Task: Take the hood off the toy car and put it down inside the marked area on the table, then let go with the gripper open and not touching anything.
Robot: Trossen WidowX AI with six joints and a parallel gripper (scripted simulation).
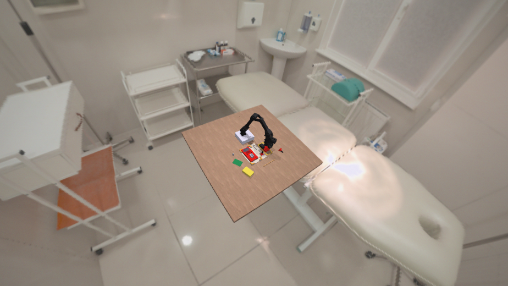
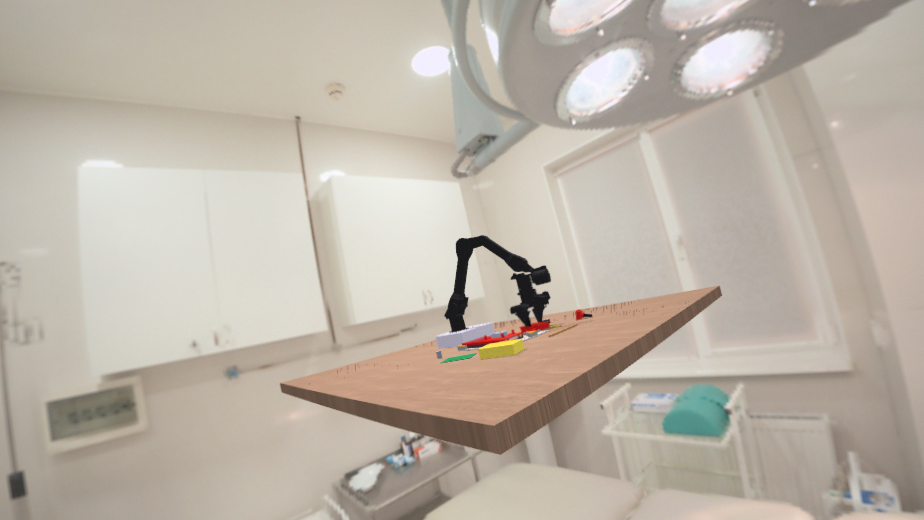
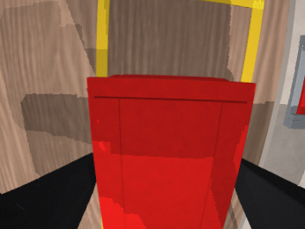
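Now: the red hood right at my gripper tip. From my gripper tip the other things lie so: white wheel: 140 mm to the left, 80 mm behind; then black axle: 90 mm to the right, 60 mm ahead, 20 mm above; then green plate: 400 mm to the right, 40 mm ahead, 10 mm below.
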